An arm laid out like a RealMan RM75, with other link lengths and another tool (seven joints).
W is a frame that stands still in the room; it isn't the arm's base.
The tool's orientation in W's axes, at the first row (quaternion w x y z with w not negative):
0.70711, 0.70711, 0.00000, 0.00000
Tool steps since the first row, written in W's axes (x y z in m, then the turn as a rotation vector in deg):
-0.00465, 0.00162, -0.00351, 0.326, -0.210, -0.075
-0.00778, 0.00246, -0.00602, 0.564, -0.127, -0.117
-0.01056, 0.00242, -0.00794, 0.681, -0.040, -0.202
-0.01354, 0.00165, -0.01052, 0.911, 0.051, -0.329
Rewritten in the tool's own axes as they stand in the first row. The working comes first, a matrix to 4 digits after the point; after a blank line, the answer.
The tool's axes in the first row as the columns of a matrix, in W's axes (used below as rounded here):
1.0000, 0.0000, 0.0000
0.0000, 0.0000, -1.0000
0.0000, 1.0000, 0.0000

-0.00465, -0.00351, -0.00162, 0.326, -0.075, 0.210
-0.00778, -0.00602, -0.00246, 0.564, -0.117, 0.127
-0.01056, -0.00794, -0.00242, 0.681, -0.202, 0.040
-0.01354, -0.01052, -0.00165, 0.911, -0.329, -0.051

